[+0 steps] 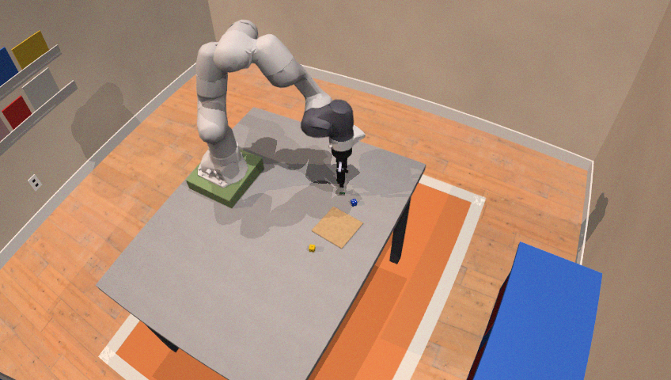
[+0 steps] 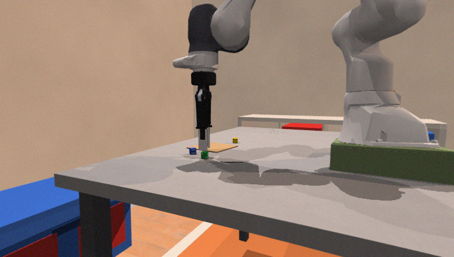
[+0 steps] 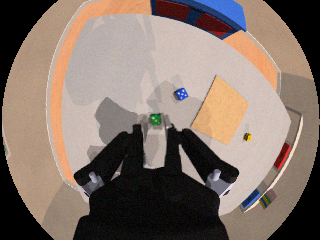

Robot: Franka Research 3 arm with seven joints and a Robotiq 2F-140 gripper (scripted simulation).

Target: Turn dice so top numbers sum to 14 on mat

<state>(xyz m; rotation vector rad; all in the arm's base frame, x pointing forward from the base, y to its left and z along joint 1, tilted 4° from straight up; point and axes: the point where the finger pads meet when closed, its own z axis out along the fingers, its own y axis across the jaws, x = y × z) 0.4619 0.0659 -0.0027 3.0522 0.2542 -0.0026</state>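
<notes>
Right now the green die is 50 mm below my hand. Also, from my hand: tan mat: 30 mm ahead, 170 mm to the right, 60 mm below; yellow die: 20 mm behind, 290 mm to the right, 50 mm below; blue die: 60 mm ahead, 40 mm to the right, 50 mm below.
</notes>
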